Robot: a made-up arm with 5 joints.
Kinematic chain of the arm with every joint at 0, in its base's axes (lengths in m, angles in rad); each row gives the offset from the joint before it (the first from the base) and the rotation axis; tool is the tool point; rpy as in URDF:
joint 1: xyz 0 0 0.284 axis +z
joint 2: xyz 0 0 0 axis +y
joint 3: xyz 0.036 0 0.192 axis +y
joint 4: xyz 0.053 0 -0.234 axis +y
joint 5: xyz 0.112 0 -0.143 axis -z
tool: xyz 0 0 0 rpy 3.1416 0 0
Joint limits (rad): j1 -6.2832..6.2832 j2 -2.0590..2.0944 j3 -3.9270..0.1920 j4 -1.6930..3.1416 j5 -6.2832..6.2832
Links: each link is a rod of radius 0.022 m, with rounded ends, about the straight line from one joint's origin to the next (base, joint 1, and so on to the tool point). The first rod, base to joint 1, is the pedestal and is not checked.
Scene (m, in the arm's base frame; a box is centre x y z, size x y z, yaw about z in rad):
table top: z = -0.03
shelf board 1: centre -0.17 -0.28 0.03 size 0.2 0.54 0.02 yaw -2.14
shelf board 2: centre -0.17 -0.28 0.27 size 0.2 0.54 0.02 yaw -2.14
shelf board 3: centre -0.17 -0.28 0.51 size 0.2 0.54 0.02 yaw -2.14
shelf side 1: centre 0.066 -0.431 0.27 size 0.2 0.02 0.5 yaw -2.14
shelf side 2: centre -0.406 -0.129 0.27 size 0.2 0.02 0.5 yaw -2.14
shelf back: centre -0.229 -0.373 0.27 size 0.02 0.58 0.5 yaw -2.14
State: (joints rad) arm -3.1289 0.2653 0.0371 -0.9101 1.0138
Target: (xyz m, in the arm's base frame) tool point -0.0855 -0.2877 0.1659
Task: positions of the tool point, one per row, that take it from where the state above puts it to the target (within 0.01 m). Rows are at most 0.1 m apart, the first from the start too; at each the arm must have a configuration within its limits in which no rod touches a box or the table.
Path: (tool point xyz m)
1: -0.2429 -0.0663 0.1666
2: -0.2291 -0.1313 0.1662
3: -0.1974 -0.1930 0.1659
4: -0.1488 -0.2468 0.1658
5: -0.0855 -0.2877 0.1659

